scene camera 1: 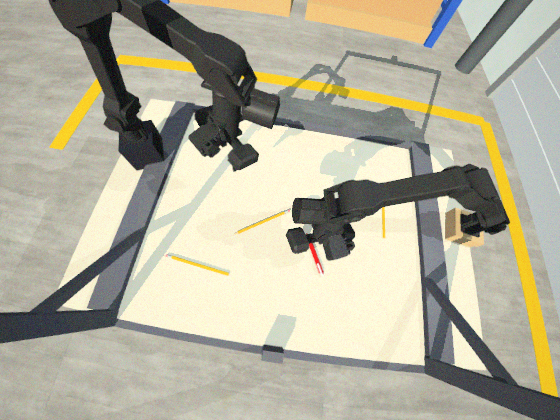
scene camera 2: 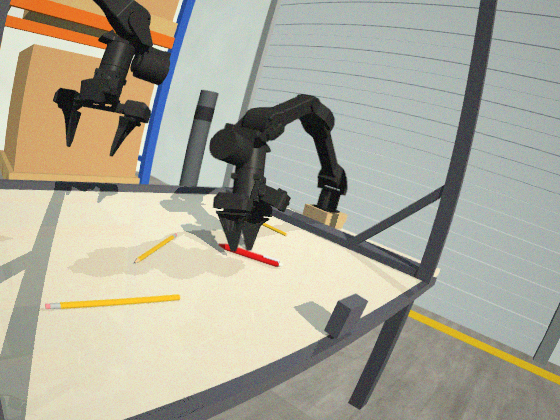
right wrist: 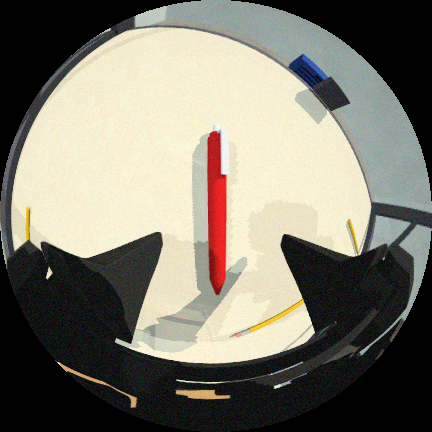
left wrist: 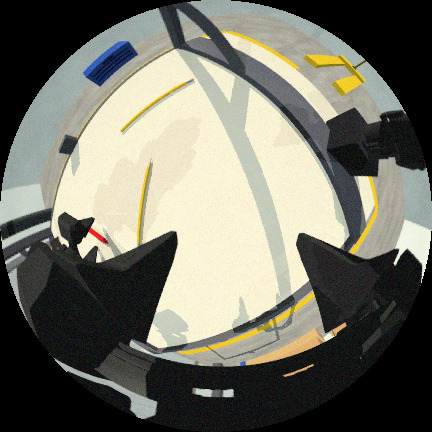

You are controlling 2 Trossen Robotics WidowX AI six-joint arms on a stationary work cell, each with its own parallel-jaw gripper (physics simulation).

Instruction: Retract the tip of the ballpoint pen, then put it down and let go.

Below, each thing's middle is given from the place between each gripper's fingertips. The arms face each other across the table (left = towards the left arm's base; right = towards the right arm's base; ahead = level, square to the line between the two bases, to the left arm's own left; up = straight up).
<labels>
My right gripper is now 10 mm to the left of the red ballpoint pen [right wrist: 217, 142] and 10 mm past it. The rest, counted from my right hand: tan block [scene camera 1: 453, 233] (490 mm to the right, 180 mm ahead, 10 mm above); grey block [scene camera 2: 347, 312] (280 mm behind, 50 mm to the left, 20 mm above).
Now: left hand 300 mm to the left of the red ballpoint pen, 160 mm past it and 140 mm above it. Round my left hand: tan block (770 mm to the right, 120 mm below, 40 mm ahead); grey block (430 mm behind, 240 mm to the right, 120 mm below).
</labels>
